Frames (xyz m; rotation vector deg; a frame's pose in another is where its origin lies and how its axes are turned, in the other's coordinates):
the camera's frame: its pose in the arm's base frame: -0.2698 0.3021 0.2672 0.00 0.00 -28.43
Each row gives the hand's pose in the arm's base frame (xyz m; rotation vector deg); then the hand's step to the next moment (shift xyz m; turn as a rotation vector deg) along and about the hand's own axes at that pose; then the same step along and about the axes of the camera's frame.
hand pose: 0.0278 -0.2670 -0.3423 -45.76 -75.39 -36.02
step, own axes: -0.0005 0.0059 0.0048 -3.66 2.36 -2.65
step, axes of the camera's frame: -0.0019 0.0073 -0.0011 2.92 0.58 -4.14
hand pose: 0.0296 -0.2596 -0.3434 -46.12 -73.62 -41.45
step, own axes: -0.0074 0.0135 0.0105 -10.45 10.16 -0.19
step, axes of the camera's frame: -0.0037 0.0165 -0.0078 3.56 8.24 -11.48
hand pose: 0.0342 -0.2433 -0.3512 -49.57 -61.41 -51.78
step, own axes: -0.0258 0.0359 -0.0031 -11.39 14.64 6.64
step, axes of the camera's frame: 0.0175 0.0270 -0.0305 1.11 16.09 -11.32
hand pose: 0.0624 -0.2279 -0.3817 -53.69 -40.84 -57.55
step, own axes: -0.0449 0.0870 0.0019 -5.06 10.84 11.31
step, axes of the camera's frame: 0.0369 0.0639 -0.0643 -0.60 16.22 -2.75
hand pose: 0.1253 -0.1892 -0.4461 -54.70 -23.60 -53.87
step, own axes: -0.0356 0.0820 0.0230 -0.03 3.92 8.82
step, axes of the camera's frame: 0.0173 0.0736 -0.0530 -0.42 9.23 2.77
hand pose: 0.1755 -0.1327 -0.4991 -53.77 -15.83 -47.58
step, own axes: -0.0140 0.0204 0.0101 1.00 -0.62 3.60
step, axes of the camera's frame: -0.0042 0.0224 -0.0140 -0.43 2.25 3.02
